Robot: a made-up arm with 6 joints.
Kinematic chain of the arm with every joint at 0, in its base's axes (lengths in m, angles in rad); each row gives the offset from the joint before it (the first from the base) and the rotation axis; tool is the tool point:
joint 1: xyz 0 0 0.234 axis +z
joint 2: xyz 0 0 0 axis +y
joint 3: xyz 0 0 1.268 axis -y
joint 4: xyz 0 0 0 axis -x
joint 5: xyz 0.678 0 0 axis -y
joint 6: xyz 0 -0.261 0 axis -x
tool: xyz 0 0 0
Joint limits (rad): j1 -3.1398..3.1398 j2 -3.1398..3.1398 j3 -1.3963..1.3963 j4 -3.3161..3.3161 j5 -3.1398..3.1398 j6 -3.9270..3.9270
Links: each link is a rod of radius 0.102 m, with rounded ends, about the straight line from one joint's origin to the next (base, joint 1, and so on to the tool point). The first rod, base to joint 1, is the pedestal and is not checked.
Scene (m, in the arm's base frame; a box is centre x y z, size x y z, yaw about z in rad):
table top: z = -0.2
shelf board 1: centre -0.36 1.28 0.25 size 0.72 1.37 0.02 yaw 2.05
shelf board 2: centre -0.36 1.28 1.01 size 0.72 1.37 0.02 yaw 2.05
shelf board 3: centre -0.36 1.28 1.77 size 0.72 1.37 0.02 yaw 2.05
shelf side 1: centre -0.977 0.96 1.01 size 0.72 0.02 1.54 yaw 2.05
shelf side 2: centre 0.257 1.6 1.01 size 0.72 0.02 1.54 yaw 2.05
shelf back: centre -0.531 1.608 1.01 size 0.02 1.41 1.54 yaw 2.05
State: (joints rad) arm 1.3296 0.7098 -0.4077 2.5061 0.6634 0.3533
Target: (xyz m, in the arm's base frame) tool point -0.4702 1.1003 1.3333
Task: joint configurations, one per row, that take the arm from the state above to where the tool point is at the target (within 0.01 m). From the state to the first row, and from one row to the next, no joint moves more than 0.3 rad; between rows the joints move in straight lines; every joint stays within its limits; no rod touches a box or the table.
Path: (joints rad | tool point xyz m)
1: 1.1867 0.6417 -0.6181 2.5431 0.6634 0.3533 | 0.2147 1.1066 0.6493
2: 1.0437 0.5735 -0.8285 2.5802 0.6634 0.3533 | 0.2813 0.9226 0.6541
3: 1.2058 0.3506 -0.7356 2.5635 0.6634 0.3533 | 0.1090 0.8978 0.8914
4: 1.3678 0.1276 -0.6426 2.5468 0.6634 0.3533 | -0.0606 0.7780 1.1246
5: 1.5298 -0.0953 -0.5497 2.5302 0.6634 0.3533 | -0.1908 0.5626 1.3333
6: 1.6683 0.1486 -0.2517 2.4869 0.6634 0.3533 | -0.2911 0.8498 1.3702
7: 1.8067 0.3925 0.0463 2.4436 0.6634 0.3533 | -0.4701 1.1003 1.3333

